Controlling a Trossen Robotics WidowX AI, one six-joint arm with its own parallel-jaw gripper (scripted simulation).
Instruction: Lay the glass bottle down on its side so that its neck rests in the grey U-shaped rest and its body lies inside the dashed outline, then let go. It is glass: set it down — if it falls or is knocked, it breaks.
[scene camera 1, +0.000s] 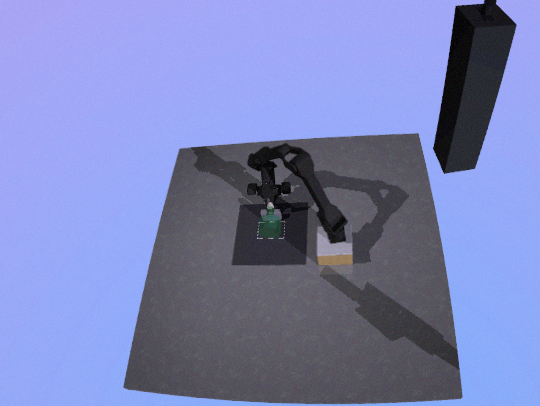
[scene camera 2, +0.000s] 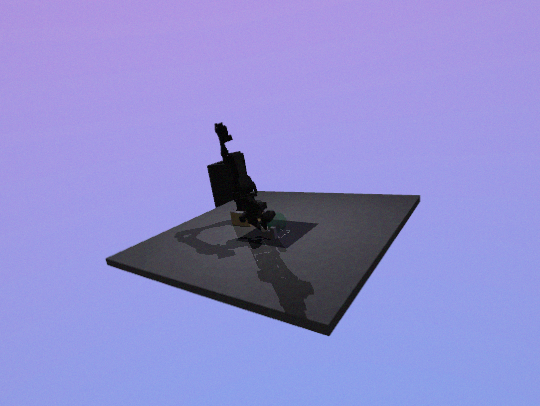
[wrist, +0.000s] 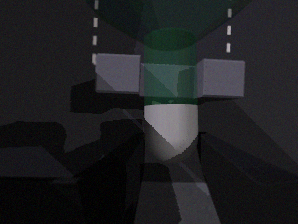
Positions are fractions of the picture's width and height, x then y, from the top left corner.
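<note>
There's a green glass bottle (wrist: 0.57, 0.19) here, and a dark mat (scene camera 1: 0.54, 0.61). Scene camera 2 shows me the dark mat (scene camera 2: 0.55, 0.57) too, and so does the wrist view, with the dark mat (wrist: 0.21, 0.56). And then I can see my gripper (wrist: 0.57, 0.62).
</note>
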